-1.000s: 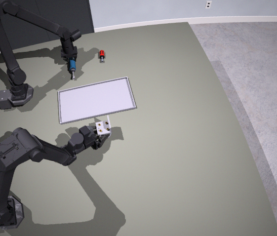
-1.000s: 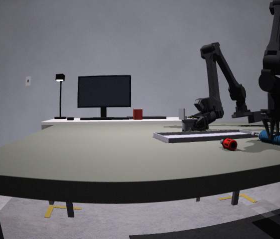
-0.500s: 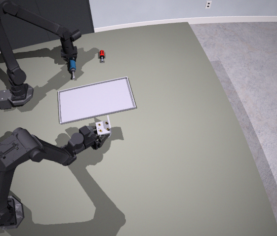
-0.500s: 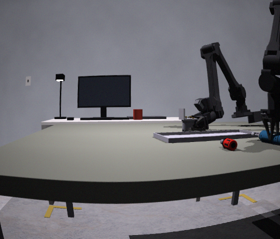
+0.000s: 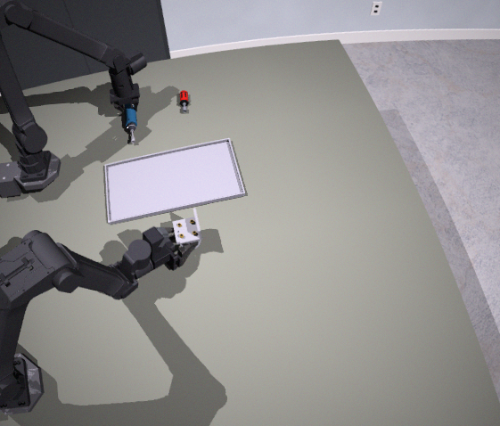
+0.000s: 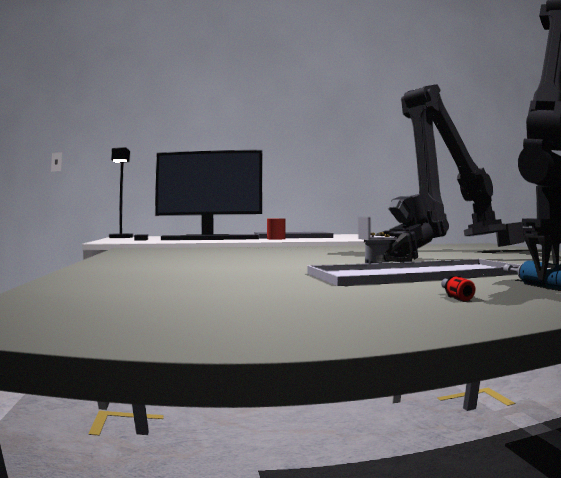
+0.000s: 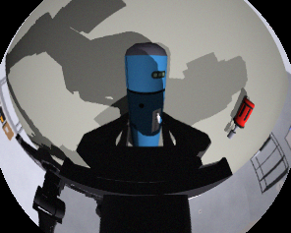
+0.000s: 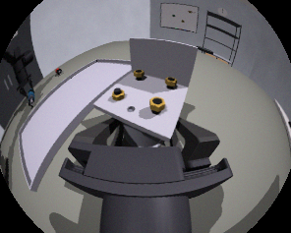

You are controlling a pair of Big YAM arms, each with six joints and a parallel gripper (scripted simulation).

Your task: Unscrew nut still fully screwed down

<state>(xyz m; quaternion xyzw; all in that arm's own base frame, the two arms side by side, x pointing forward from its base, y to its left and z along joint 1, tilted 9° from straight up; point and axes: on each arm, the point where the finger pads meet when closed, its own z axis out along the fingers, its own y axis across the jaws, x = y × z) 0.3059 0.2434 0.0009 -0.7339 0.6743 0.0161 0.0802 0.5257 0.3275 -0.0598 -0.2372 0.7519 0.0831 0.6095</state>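
Now: the bracket 50 mm above my right hand. The rest, counted from my right hand: socket tip (170 mm behind, 390 mm to the left); short red-handled tool (10 mm ahead, 540 mm to the left, 10 mm below); shallow white tray (50 mm behind, 210 mm to the left, 20 mm below).
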